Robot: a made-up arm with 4 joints. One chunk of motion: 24 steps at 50 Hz.
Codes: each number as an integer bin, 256 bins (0 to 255) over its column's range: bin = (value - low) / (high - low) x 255, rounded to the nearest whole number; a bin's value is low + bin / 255 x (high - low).
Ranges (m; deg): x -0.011..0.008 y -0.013..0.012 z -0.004..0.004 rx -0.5..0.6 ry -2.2..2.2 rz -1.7..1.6
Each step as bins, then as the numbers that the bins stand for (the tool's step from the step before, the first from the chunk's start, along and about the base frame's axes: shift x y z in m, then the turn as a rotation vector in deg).
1 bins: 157 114 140 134 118 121
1 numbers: 0.00070 -0.00182 0.00039 0.078 -0.164 -0.134
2 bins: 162 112 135 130 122 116
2 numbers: 0.00107 -0.00202 0.00024 0.061 -0.095 -0.199
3 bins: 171 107 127 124 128 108
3 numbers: 0.00174 -0.00251 -0.00002 0.035 0.009 -0.302
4 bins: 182 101 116 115 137 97
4 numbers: 0.00256 -0.00310 -0.00036 -0.004 0.164 -0.445
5 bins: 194 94 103 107 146 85
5 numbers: 0.00345 -0.00378 -0.00077 -0.038 0.319 -0.600
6 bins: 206 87 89 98 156 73
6 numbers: 0.00435 -0.00447 -0.00121 -0.077 0.492 -0.755
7 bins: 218 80 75 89 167 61
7 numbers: 0.00524 -0.00516 -0.00165 -0.116 0.682 -0.911
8 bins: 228 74 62 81 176 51
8 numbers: 0.00599 -0.00575 -0.00205 -0.151 0.837 -1.040
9 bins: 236 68 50 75 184 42
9 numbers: 0.00658 -0.00633 -0.00243 -0.176 0.975 -1.156
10 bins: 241 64 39 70 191 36
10 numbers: 0.00696 -0.00673 -0.00278 -0.198 1.096 -1.234
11 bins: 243 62 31 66 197 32
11 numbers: 0.00711 -0.00692 -0.00303 -0.215 1.199 -1.286
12 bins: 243 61 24 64 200 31
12 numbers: 0.00711 -0.00702 -0.00325 -0.224 1.251 -1.299
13 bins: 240 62 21 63 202 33
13 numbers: 0.00688 -0.00692 -0.00334 -0.228 1.285 -1.273
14 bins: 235 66 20 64 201 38
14 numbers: 0.00651 -0.00653 -0.00337 -0.224 1.268 -1.208
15 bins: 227 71 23 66 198 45
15 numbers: 0.00591 -0.00604 -0.00328 -0.215 1.216 -1.118
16 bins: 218 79 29 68 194 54
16 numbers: 0.00524 -0.00525 -0.00309 -0.207 1.147 -1.001
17 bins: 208 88 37 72 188 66
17 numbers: 0.00450 -0.00437 -0.00284 -0.189 1.044 -0.846
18 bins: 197 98 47 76 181 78
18 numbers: 0.00368 -0.00339 -0.00253 -0.172 0.923 -0.691
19 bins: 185 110 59 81 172 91
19 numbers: 0.00278 -0.00222 -0.00215 -0.151 0.768 -0.522
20 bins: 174 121 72 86 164 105
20 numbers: 0.00196 -0.00114 -0.00174 -0.129 0.630 -0.341
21 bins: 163 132 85 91 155 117
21 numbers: 0.00115 -0.00006 -0.00133 -0.107 0.475 -0.186
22 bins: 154 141 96 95 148 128
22 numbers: 0.00047 0.00082 -0.00099 -0.090 0.354 -0.044
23 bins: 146 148 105 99 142 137
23 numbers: -0.00012 0.00151 -0.00071 -0.073 0.250 0.073
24 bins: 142 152 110 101 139 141
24 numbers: -0.00042 0.00190 -0.00055 -0.064 0.198 0.125
